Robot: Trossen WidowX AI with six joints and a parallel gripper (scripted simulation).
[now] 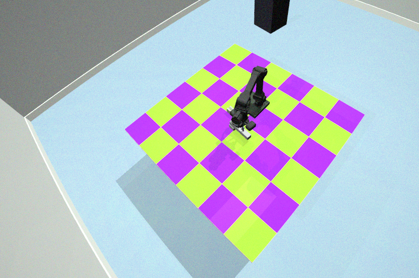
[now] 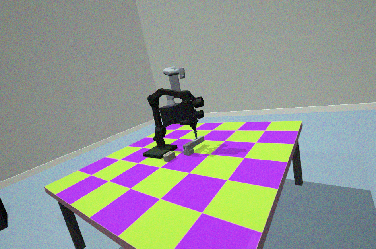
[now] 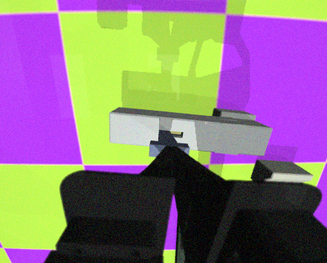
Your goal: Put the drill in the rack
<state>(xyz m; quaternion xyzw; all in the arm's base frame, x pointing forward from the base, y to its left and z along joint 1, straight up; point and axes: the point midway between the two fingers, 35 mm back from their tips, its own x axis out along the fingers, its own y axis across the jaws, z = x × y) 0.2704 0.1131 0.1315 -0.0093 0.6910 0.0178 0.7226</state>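
My gripper tip is 30 mm above the dark key. Also, from my gripper tip: drill: 70 mm below, 50 mm to the right; grey grooved rack: 200 mm to the right, 100 mm below, 70 mm behind; grey holder block: 80 mm below, 30 mm to the right.
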